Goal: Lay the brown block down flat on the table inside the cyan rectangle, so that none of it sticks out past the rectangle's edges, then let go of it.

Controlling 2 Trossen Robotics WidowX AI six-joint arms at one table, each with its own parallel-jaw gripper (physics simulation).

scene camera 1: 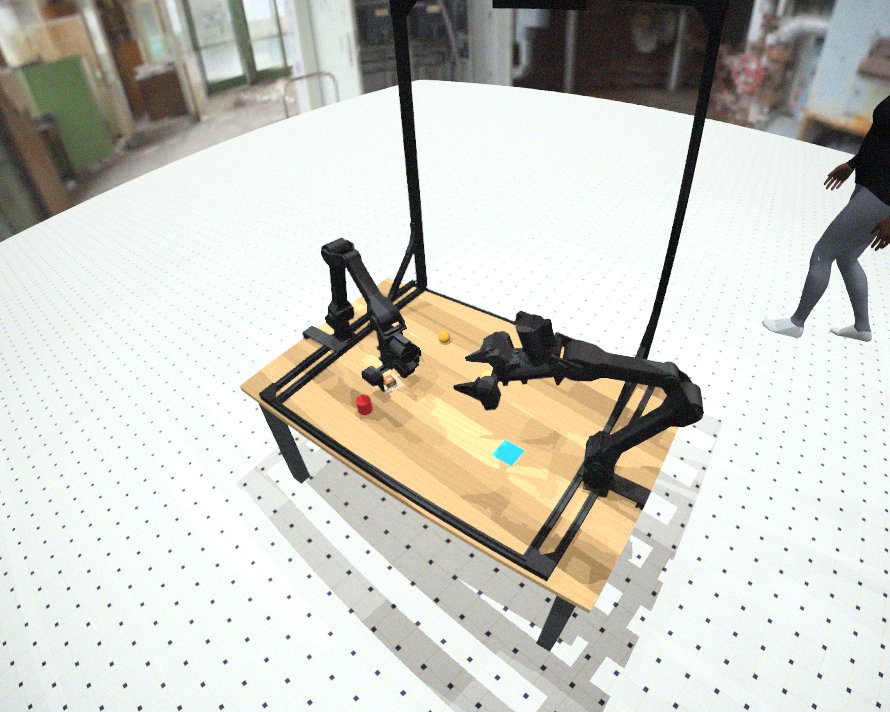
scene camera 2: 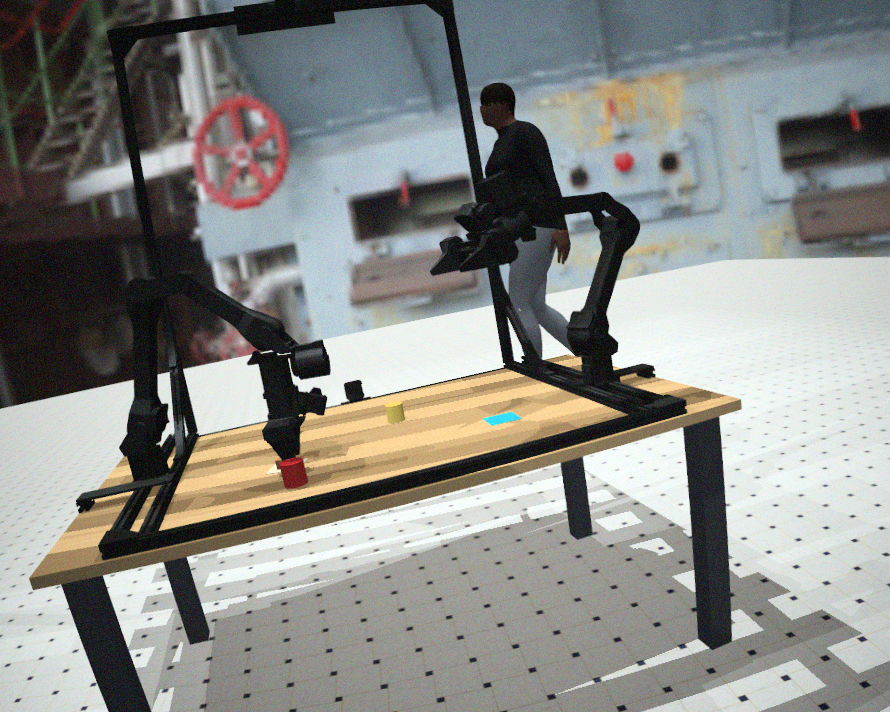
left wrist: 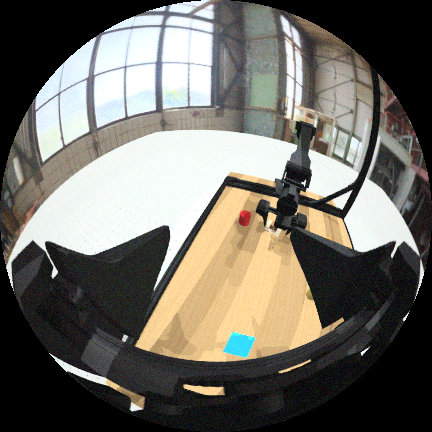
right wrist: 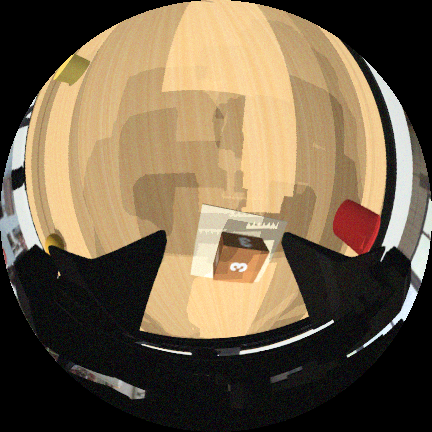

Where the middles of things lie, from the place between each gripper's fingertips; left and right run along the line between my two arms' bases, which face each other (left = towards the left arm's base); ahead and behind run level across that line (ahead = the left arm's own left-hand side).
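Relative to my right hand: pale square patch [right wrist: 213, 219], 2 cm to the right and 1 cm ahead; red cylinder [right wrist: 357, 226], 2 cm above, 13 cm ahead and 1 cm to the left.
My left hand is 29 cm above the red cylinder, 4 cm short of it and 33 cm to the left of it. The pale square patch is 31 cm below my left hand, 8 cm behind it and 35 cm to the right of it.
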